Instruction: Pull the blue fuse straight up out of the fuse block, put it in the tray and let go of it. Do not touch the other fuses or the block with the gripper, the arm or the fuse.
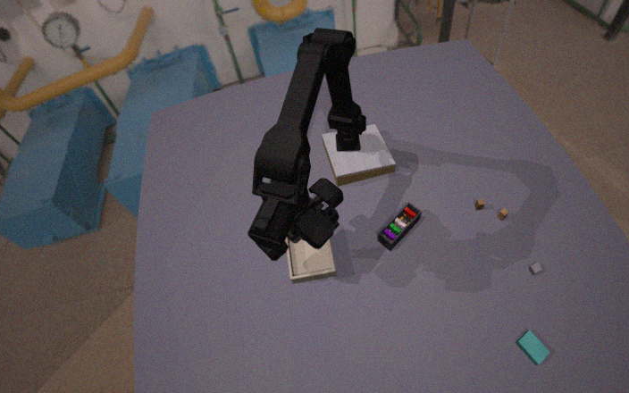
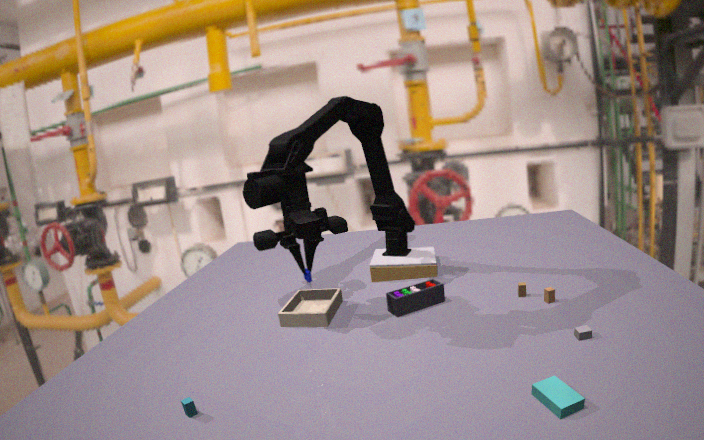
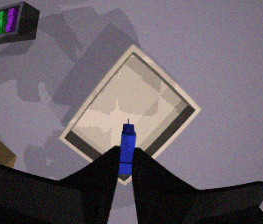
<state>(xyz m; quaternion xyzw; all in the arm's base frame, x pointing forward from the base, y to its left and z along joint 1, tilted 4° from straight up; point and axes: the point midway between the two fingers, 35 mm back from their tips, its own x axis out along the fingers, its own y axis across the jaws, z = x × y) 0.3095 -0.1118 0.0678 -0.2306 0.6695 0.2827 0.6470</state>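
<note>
The blue fuse is 10 mm below my gripper tip. Also, from my gripper tip: green fuse: 30 mm behind, 200 mm to the left, 70 mm below; then purple fuse: 20 mm behind, 180 mm to the left, 70 mm below; then beige tray: 90 mm below.
</note>
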